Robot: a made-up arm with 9 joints.
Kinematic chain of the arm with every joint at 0, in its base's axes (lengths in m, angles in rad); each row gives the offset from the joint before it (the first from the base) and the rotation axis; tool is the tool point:
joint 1: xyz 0 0 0.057 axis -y
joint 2: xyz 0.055 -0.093 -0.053 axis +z
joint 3: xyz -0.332 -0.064 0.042 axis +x
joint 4: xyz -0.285 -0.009 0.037 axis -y
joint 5: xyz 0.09 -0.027 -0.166 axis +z
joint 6: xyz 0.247 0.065 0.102 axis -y
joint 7: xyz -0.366 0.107 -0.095 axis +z
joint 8: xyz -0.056 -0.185 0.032 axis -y
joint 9: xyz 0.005 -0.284 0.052 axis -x
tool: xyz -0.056 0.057 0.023
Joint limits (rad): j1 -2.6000..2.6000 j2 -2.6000..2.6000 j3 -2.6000..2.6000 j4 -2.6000..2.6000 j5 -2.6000..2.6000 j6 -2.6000..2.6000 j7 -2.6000..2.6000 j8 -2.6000..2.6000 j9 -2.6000..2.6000
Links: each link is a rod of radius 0.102 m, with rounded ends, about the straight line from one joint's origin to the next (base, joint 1, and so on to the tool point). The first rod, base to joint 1, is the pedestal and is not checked.
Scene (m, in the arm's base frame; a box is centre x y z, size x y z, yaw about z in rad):
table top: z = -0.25
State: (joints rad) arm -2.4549 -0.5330 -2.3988 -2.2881 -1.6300 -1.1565 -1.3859 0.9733 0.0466
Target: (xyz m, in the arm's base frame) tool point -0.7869 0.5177 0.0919
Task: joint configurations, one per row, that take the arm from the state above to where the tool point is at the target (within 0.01 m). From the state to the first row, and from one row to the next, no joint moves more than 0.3 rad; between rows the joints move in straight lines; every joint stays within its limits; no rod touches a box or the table.
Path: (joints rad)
1: -2.4839 -0.5593 -2.4390 -2.0349 -1.8240 -1.1904 -1.1279 0.9841 0.0123
2: -2.5129 -0.5855 -2.4793 -1.7817 -2.0180 -1.2244 -0.8699 0.9949 -0.0221
3: -2.5420 -0.6118 -2.5195 -1.5284 -2.2120 -1.2583 -0.6119 1.0057 -0.0564
4: -2.5710 -0.6380 -2.5598 -1.2752 -2.4060 -1.2923 -0.3540 1.0165 -0.0907
5: -2.6000 -0.6643 -2.6000 -1.0220 -2.6000 -1.3262 -0.0960 1.0273 -0.1251
6: -2.6000 -0.8252 -2.6000 -1.0268 -2.6000 -1.5817 -0.3029 0.9859 -0.1389
7: -2.6000 -0.9862 -2.6000 -1.0316 -2.6000 -1.8372 -0.5099 0.9445 -0.1527
8: -2.6000 -1.1472 -2.6000 -1.0364 -2.6000 -2.0928 -0.7169 0.9030 -0.1665
9: -2.6000 -1.3081 -2.6000 -1.0411 -2.6000 -2.3483 -0.9238 0.8616 -0.1803

